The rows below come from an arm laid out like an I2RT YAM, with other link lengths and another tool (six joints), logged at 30 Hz.
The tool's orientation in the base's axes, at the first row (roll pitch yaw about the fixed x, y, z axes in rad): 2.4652, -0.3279, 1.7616
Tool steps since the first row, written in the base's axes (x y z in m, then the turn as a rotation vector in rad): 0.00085, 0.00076, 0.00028, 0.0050, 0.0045, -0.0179; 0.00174, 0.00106, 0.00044, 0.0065, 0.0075, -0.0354; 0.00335, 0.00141, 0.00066, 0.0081, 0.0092, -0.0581; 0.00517, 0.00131, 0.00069, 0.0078, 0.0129, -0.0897; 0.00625, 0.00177, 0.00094, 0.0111, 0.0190, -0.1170; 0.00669, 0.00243, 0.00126, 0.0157, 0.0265, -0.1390
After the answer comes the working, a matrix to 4 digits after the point.
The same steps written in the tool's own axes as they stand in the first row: 0.00064, 0.00081, 0.00055, -0.0025, -0.0068, 0.0177; 0.00081, 0.00161, 0.00105, -0.0056, -0.0161, 0.0326; 0.00092, 0.00301, 0.00193, -0.0116, -0.0284, 0.0508; 0.00051, 0.00450, 0.00290, -0.0183, -0.0475, 0.0754; 0.00083, 0.00549, 0.00350, -0.0220, -0.0614, 0.0996; 0.00146, 0.00600, 0.00375, -0.0230, -0.0711, 0.1212
The tool's axes in the first row as the columns of a matrix, in the base's axes (rounded; the answer above uses it unrounded):
-0.1795, 0.8039, 0.5670
0.9295, -0.0500, 0.3653
0.3221, 0.5926, -0.7383

